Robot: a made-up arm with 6 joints. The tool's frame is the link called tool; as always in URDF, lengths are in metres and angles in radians. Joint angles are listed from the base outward. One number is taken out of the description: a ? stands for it. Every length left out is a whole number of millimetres.
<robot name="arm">
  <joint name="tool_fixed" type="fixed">
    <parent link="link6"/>
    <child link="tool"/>
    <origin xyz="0 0 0" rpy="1.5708 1.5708 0"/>
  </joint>
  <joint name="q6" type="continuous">
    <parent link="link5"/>
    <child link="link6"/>
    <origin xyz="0 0 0" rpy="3.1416 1.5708 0"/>
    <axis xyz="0 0 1"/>
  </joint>
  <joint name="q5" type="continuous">
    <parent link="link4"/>
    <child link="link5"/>
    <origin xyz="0 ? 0" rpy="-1.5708 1.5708 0"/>
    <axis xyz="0 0 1"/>
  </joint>
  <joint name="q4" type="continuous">
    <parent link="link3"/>
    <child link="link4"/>
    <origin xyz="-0.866 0 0" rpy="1.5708 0 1.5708"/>
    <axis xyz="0 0 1"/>
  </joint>
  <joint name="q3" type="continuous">
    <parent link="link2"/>
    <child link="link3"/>
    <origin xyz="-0.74 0 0" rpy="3.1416 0 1.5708"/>
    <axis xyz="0 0 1"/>
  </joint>
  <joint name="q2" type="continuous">
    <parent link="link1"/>
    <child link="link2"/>
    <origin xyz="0 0 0" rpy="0 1.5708 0"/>
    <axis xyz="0 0 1"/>
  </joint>
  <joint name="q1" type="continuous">
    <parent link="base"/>
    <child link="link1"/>
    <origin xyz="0 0 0.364" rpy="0 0 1.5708"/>
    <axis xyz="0 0 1"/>
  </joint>
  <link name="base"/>
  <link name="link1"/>
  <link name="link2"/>
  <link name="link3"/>
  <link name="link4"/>
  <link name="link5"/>
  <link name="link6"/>
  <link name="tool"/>
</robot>
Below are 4 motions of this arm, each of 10 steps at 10 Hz.
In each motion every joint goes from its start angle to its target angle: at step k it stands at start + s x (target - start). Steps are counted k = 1, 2, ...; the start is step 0. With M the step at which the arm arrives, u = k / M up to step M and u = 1 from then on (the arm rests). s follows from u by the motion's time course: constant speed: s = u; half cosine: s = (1 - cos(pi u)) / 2; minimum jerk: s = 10 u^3 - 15 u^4 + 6 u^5.
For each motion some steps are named. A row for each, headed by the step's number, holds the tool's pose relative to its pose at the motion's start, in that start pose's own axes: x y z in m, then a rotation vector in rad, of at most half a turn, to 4 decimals.
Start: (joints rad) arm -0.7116 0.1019 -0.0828 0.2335 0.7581 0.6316
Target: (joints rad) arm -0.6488 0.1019 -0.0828 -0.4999 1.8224 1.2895
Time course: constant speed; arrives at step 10
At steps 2, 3, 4, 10:
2: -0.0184 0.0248 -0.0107 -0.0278 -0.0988 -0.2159
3: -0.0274 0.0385 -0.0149 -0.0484 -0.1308 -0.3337
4: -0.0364 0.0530 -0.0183 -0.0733 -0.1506 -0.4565
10: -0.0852 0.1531 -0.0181 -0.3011 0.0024 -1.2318

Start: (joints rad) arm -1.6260 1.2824 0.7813 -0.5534 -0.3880 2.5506
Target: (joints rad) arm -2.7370 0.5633 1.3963 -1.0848 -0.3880 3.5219
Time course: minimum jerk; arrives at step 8
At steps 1, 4, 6, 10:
1: -0.0180 -0.0065 -0.0268 0.0008 0.0196 -0.0184
4: -0.8379 -0.0326 -0.6410 -0.1294 0.7674 -0.3966
6: -1.6851 0.0294 -0.6327 -0.4511 1.4893 -0.3789
10: -1.8820 0.0247 -0.5448 -0.5654 1.6720 -0.3180

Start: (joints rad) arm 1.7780 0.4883 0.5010 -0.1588 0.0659 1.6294
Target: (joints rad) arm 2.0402 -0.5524 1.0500 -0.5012 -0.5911 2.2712
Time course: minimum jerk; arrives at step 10
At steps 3, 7, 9, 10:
3: -0.1063 -0.2633 0.0741 -0.0418 -0.0729 -0.1488
7: -1.0851 -0.9601 0.1117 -0.2471 -0.3599 -0.8504
9: -1.3717 -0.9826 0.0400 -0.3107 -0.3982 -1.0388
10: -1.3876 -0.9820 0.0352 -0.3144 -0.3997 -1.0496

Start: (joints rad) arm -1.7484 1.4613 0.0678 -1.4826 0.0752 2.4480
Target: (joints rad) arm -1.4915 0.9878 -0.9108 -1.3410 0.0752 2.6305
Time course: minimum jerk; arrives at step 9
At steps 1, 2, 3, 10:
1: -0.0055 0.0045 -0.0017 -0.0071 0.0027 0.0048
2: -0.0368 0.0297 -0.0118 -0.0469 0.0175 0.0319
3: -0.1039 0.0808 -0.0363 -0.1291 0.0476 0.0877
10: -0.5560 0.3347 -0.2773 -0.6130 0.2180 0.4247

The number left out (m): 0.224
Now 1 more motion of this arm.
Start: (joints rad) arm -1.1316 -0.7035 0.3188 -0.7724 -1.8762 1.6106
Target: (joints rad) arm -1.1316 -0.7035 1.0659 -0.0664 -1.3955 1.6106
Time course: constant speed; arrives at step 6
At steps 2, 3, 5, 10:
2: -0.1985 0.0547 0.1599 -0.0962 0.2771 -0.3464
3: -0.2861 0.1083 0.2432 -0.1441 0.4065 -0.5320
5: -0.4271 0.2640 0.4063 -0.2352 0.6490 -0.9219
10: -0.4770 0.3627 0.4818 -0.2763 0.7632 -1.1241

